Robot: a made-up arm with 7 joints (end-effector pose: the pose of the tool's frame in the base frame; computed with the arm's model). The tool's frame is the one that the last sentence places.
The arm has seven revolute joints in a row. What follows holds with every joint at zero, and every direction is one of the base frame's.
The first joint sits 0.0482 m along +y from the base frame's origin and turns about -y.
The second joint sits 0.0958 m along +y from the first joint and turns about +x.
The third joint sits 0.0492 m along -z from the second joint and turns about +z.
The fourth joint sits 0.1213 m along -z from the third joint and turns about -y.
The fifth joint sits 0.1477 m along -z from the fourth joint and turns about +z.
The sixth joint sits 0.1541 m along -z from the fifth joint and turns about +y.
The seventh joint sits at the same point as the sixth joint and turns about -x.
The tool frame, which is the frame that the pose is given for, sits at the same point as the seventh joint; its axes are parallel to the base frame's.
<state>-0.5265 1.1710 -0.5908 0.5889 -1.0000 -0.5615 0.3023</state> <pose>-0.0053 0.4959 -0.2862 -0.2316 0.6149 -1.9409</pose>
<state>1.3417 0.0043 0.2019 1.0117 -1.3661 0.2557 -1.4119</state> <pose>0.3786 0.1967 0.1691 -2.2570 1.7426 -1.1237</pose>
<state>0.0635 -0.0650 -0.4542 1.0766 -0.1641 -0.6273 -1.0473</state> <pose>0.2577 0.0073 -0.2897 0.3567 -1.7711 0.4676</pose>
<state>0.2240 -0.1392 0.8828 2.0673 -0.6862 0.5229 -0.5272</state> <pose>0.1765 0.3433 -0.0161 1.5721 -1.0238 1.0185</pose>
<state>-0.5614 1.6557 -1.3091 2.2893 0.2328 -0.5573 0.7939</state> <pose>-0.0679 0.1345 -0.2184 -1.7410 -0.2256 -1.2641</pose>
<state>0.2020 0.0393 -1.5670 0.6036 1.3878 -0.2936 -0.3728</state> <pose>0.0860 -0.0107 -0.4166 -0.2137 -0.5457 -0.0482</pose>
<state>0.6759 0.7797 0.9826 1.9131 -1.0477 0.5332 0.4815</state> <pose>0.0498 0.3608 0.1900 1.8258 -1.1971 0.5818</pose>
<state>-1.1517 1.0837 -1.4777 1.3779 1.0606 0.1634 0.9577</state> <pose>-0.3245 0.2078 -0.1747 -1.3215 1.2255 0.2612</pose>
